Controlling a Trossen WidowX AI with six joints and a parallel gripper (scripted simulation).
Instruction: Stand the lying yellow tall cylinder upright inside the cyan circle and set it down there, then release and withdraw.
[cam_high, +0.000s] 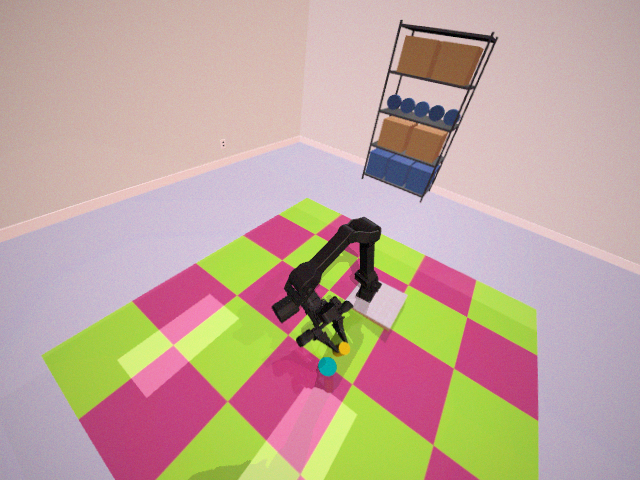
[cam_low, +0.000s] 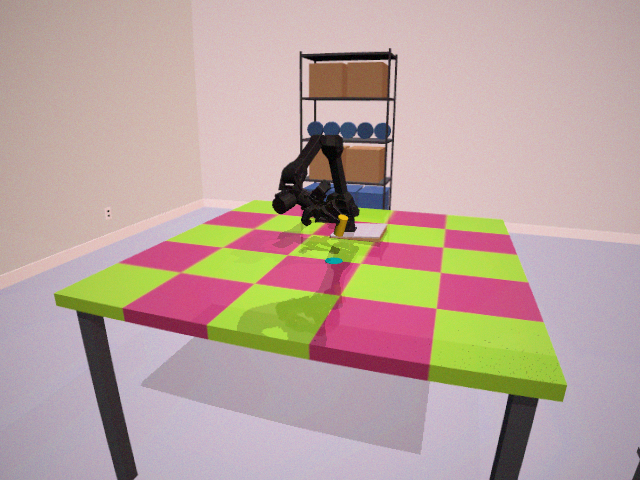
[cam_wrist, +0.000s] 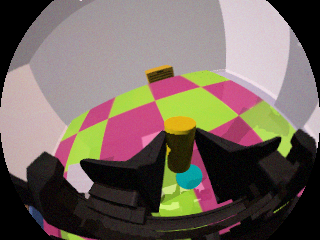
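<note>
The cyan circle lies 1 cm ahead of my gripper tip, 2 cm to the right of it and 14 cm below it. Also, from my gripper tip: yellow tall cylinder (1 cm to the right, 2 cm below).
</note>
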